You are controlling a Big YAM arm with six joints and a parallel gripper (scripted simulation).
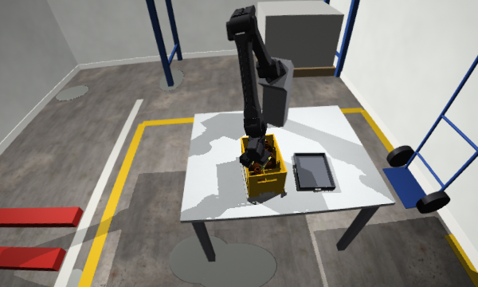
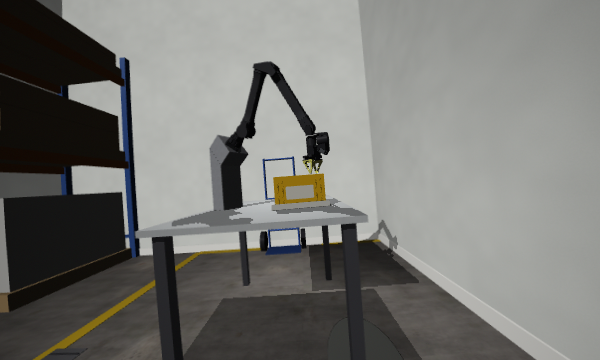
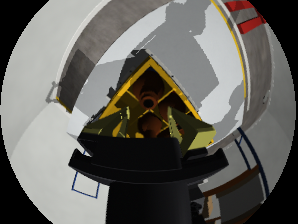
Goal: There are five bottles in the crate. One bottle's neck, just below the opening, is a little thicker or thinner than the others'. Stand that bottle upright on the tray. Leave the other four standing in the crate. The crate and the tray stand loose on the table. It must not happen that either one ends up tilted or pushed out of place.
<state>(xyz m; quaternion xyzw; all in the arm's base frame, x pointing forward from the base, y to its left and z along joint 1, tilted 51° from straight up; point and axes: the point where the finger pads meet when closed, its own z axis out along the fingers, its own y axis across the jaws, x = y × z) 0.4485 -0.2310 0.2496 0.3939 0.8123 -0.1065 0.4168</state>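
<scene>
My gripper is now 110 mm above the crate, 70 mm to the right of it and 70 mm past it. From my hand the other things lie so: dark tray (340 mm to the left, 180 mm below, 50 mm ahead); then brown bottle (140 mm to the left, 140 mm behind, 100 mm below).
</scene>
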